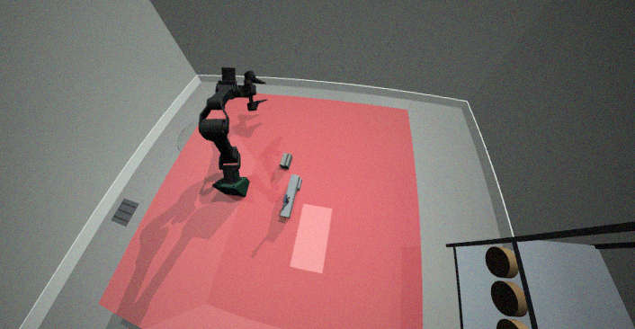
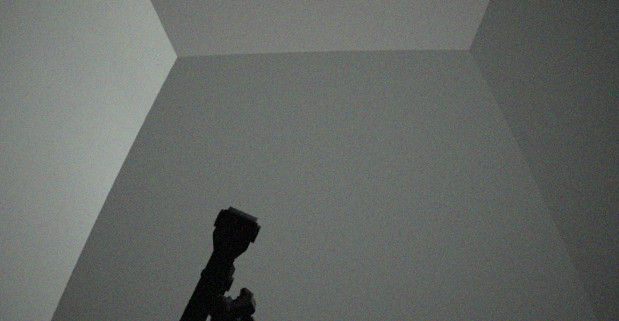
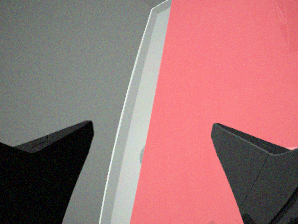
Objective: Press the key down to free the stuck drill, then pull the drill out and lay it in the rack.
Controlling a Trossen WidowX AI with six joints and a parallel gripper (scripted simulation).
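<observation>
Now: gripper tip 250 mm short of the key, 470 mm to the left of it and 110 mm above it. The rest, counted from my gripper tip: drill: 250 mm ahead, 420 mm to the right, 160 mm below; rack: 170 mm ahead, 270 mm to the right, 180 mm below.
</observation>
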